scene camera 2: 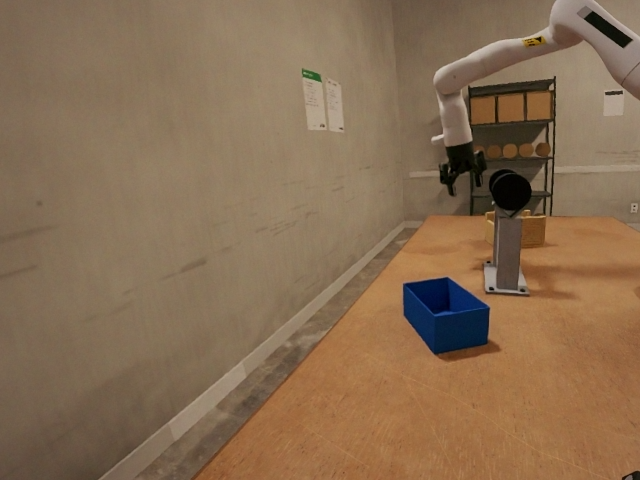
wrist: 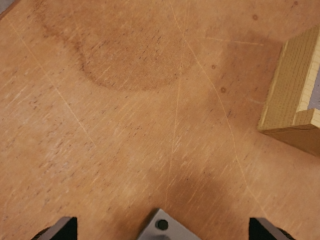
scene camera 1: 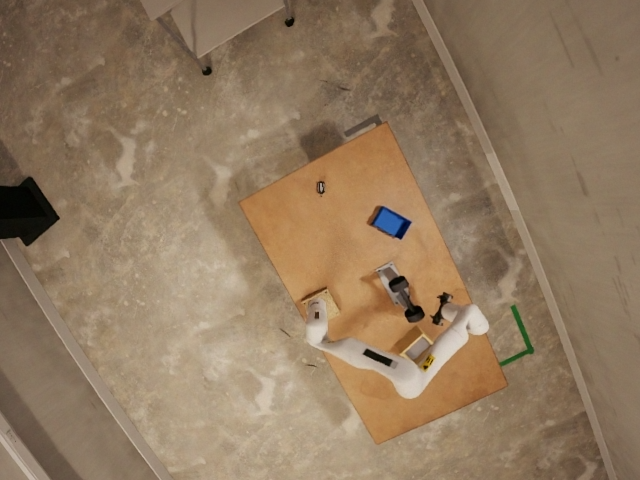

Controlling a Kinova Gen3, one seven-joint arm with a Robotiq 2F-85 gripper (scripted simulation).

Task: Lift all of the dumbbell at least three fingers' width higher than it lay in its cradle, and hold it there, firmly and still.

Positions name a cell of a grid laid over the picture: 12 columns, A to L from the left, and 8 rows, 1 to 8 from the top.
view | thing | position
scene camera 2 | gripper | I4
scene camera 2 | black dumbbell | J4
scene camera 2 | blue bin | I6
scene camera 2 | grey cradle stand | J5
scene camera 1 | blue bin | H4
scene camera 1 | tan wooden box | H6
